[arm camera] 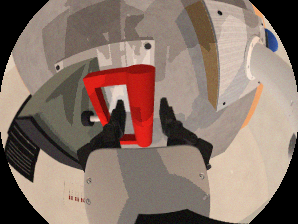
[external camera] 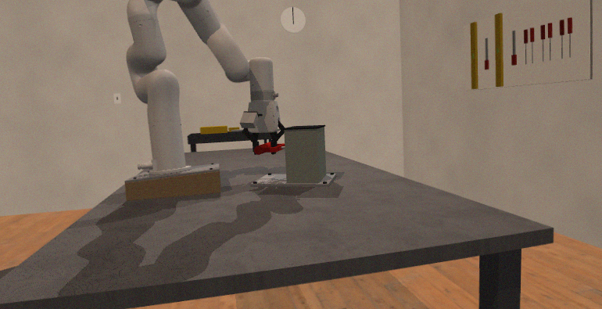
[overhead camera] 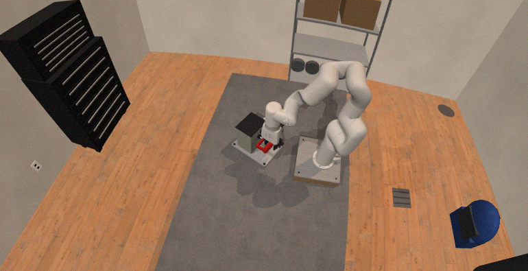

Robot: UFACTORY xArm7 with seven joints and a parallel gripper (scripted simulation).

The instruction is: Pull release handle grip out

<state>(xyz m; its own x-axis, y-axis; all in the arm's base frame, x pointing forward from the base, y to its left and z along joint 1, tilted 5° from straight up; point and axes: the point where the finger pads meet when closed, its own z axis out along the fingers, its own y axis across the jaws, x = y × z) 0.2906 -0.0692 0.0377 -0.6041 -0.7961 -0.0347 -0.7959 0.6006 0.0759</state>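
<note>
The baseplate is 80 mm ahead of my hand, 60 mm to the right of it and 100 mm below it.
</note>
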